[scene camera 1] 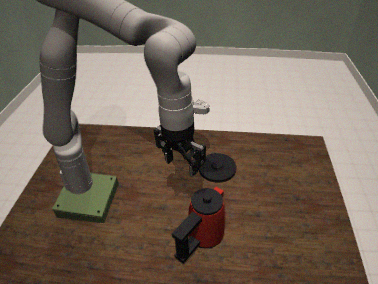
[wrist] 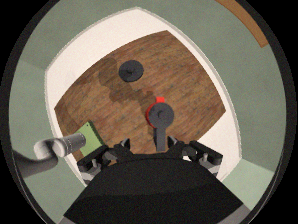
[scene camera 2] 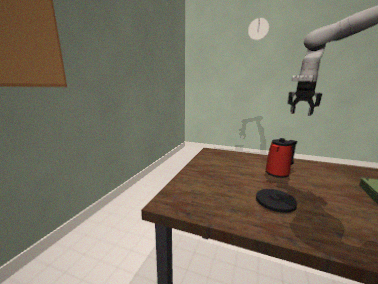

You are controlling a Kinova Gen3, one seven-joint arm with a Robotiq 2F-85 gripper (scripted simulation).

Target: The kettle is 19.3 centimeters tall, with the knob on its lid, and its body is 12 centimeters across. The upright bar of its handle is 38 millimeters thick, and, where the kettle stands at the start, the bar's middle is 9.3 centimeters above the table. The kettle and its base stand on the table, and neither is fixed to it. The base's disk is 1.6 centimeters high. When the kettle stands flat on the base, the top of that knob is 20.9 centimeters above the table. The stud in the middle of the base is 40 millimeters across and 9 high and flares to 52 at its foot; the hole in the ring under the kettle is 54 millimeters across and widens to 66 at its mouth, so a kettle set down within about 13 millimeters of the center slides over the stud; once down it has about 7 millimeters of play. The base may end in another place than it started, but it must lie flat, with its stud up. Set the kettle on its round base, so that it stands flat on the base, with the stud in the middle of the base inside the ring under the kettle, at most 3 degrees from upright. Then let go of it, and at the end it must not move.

In view: the gripper (scene camera 1: 181, 167), a red kettle (scene camera 2: 278, 165) and a round base (scene camera 1: 218, 167).
The round base also shows in scene camera 2 (scene camera 2: 283, 203). The gripper shows as well in the wrist view (wrist: 148, 142).
